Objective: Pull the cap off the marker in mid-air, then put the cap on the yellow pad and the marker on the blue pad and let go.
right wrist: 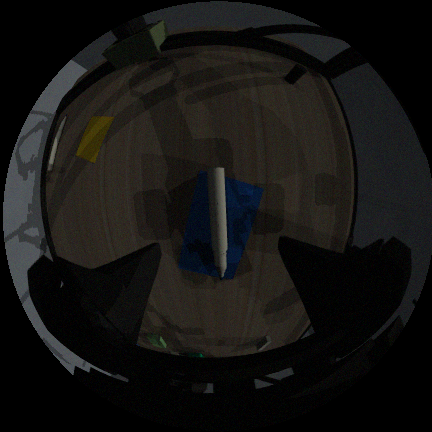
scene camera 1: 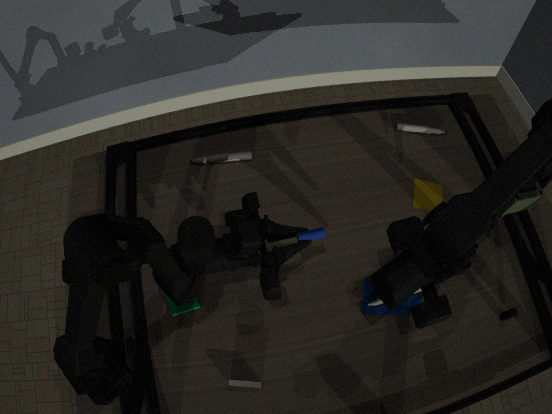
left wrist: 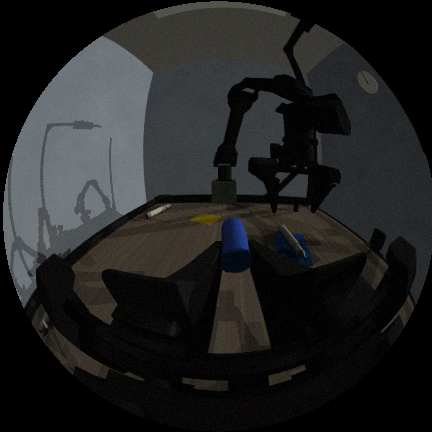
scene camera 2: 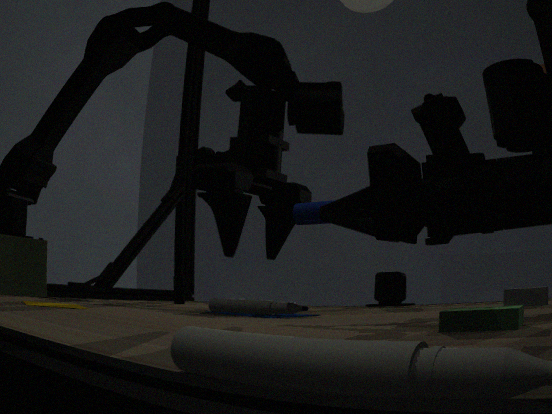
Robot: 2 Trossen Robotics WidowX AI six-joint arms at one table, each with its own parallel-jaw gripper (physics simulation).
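Frame: origin at the left arm's base, x ahead, y left, z up, level; metres.
Where they show: left gripper, fingertip midpoint: (scene camera 1: 309,236) (left wrist: 234,245) (scene camera 2: 325,215); right gripper, fingertip midpoint: (right wrist: 219,246) (left wrist: 294,212) (scene camera 2: 251,258); left arm's base at its link origin: (scene camera 1: 95,370); right arm's base at its link origin: (left wrist: 224,180) (scene camera 2: 9,238).
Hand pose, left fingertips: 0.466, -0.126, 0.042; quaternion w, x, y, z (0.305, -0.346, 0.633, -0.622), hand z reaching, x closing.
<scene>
Things, the pixels of their top centre, and the offset from my left fingertips, as dx, dy, dz. "*": a spot on its surface instead.
- blue cap at its top centre: (left wrist: 233,229) (scene camera 2: 322,201) (scene camera 1: 311,232) +0.003, -0.001, +0.012
- white uncapped marker at its top centre: (right wrist: 218,233) (scene camera 2: 257,299) (left wrist: 292,237) +0.045, -0.196, -0.078
- blue pad at a spot on its surface: (left wrist: 304,254) (scene camera 1: 370,304) * -0.003, -0.164, -0.083
- yellow pad at its top centre: (scene camera 2: 53,304) (right wrist: 91,136) (scene camera 1: 428,195) (left wrist: 205,217) +0.289, -0.130, -0.095
- grey block at its top centre: (scene camera 2: 525,288) (scene camera 1: 244,383) (right wrist: 263,345) -0.274, -0.087, -0.074
The blue cap (scene camera 1: 312,234) (scene camera 2: 309,213) (left wrist: 235,246) is held in mid-air at the fingertips of my left gripper (scene camera 1: 305,237) (scene camera 2: 325,214), which is shut on it. The white uncapped marker (scene camera 2: 250,306) (left wrist: 292,241) (right wrist: 219,215) lies on the blue pad (scene camera 1: 372,307) (left wrist: 306,254) (right wrist: 244,205). My right gripper (scene camera 2: 251,258) (left wrist: 294,212) (right wrist: 219,246) is open and empty, above the marker and pointing down. In scene camera 1 the right arm hides much of the marker. The yellow pad (scene camera 1: 426,195) (scene camera 2: 54,305) (left wrist: 205,219) (right wrist: 95,139) lies flat with nothing on it.
Two other pale markers lie at the table's far side in scene camera 1, one at the left (scene camera 1: 222,158) and one at the right (scene camera 1: 421,129). A green block (scene camera 1: 185,306) (scene camera 2: 481,318) lies by the left arm. A grey block (scene camera 1: 245,384) lies at the near side. A dark frame borders the table.
</scene>
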